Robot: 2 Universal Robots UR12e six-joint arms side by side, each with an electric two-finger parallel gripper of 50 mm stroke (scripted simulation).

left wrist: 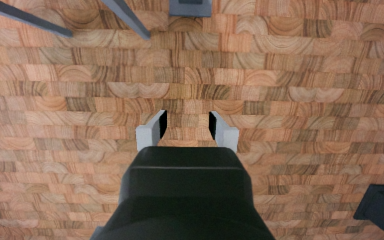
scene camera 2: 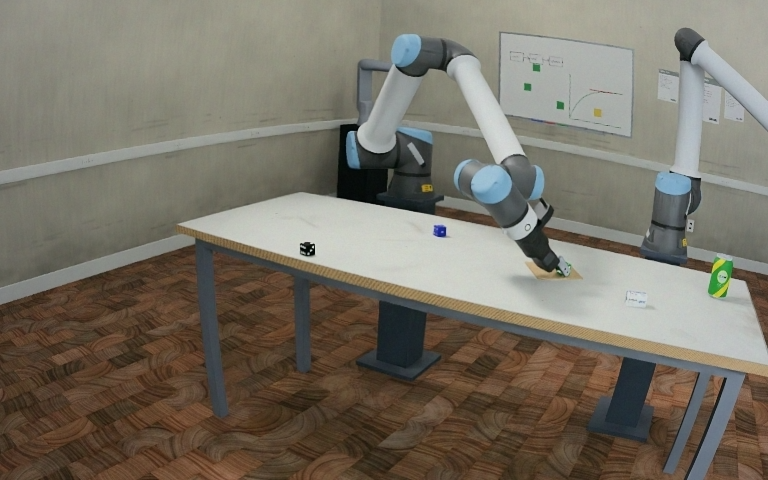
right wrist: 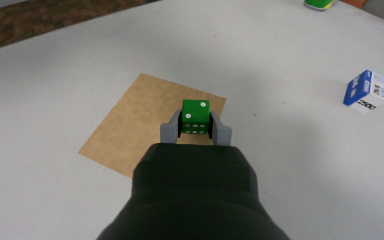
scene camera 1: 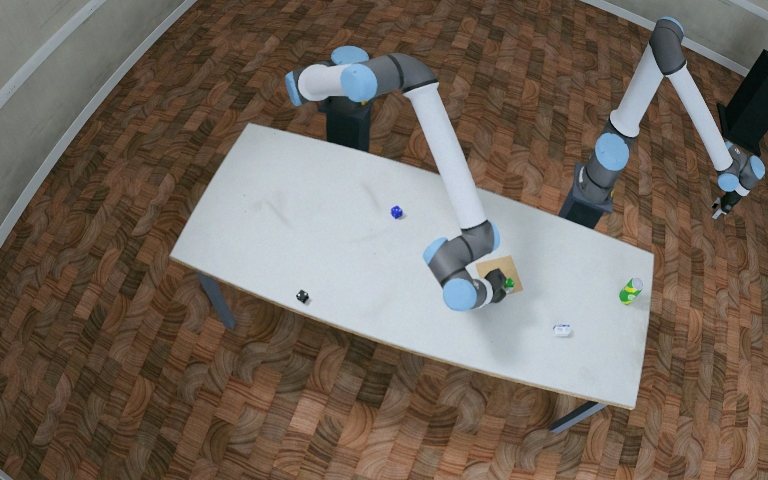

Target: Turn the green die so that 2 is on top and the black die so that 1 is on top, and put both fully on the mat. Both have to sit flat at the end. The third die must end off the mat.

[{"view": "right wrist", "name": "my right gripper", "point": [195,119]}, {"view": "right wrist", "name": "tan mat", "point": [119,142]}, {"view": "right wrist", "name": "green die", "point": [195,119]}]
